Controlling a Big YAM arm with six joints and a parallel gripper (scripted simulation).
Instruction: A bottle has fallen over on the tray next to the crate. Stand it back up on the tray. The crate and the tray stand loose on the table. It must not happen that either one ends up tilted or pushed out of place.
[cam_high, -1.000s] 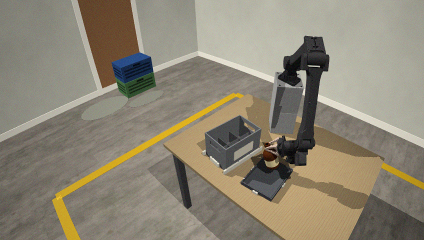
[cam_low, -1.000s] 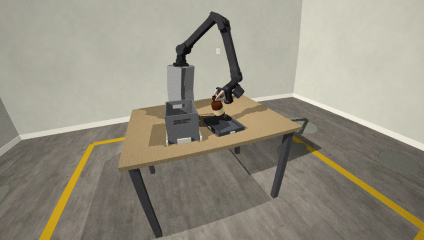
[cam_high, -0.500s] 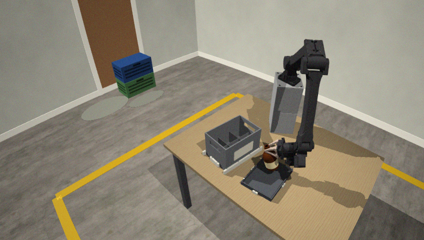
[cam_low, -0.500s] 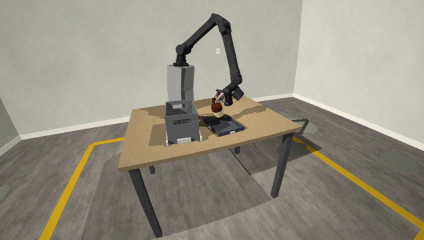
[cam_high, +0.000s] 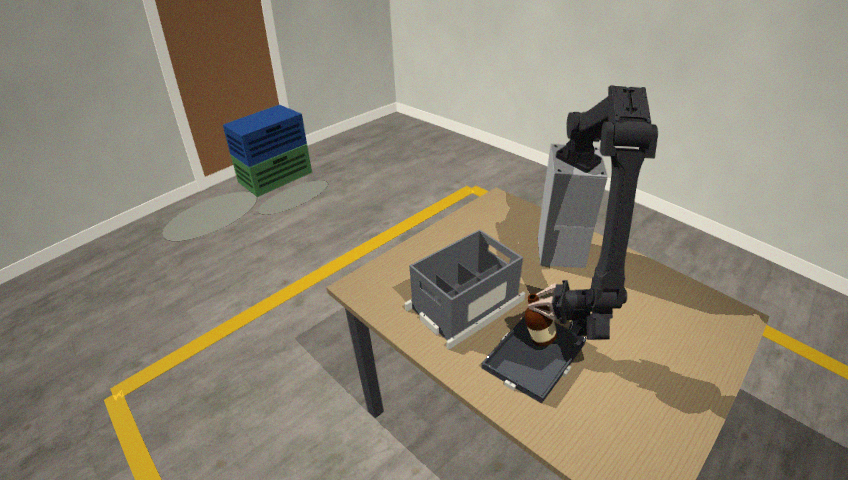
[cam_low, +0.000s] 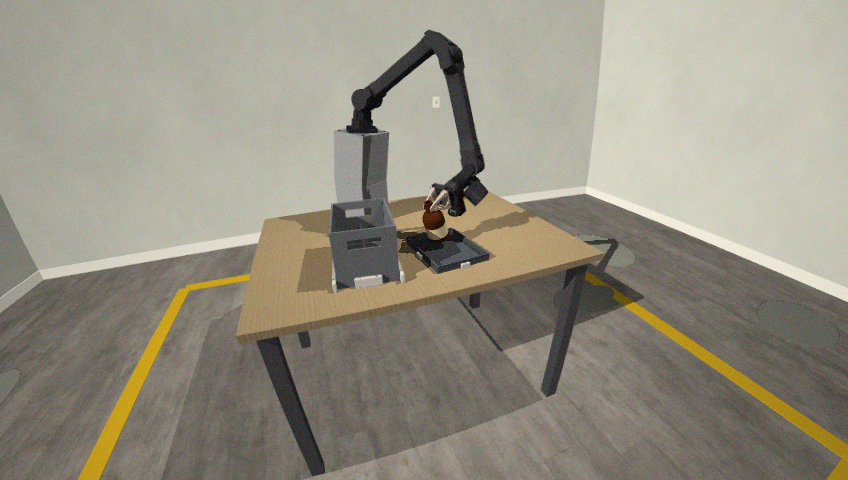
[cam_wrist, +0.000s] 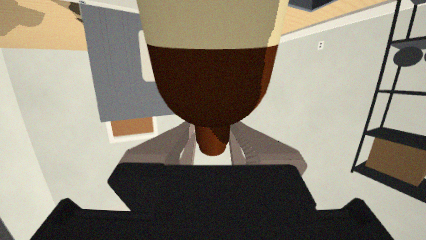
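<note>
Now: the brown bottle 1 cm behind my hand, 2 cm to the left of it and 5 cm below it. From my hand the other things lie so: dark tray 2 cm ahead, 5 cm to the left, 15 cm below; grey crate 2 cm ahead, 23 cm to the right, 7 cm below.
</note>
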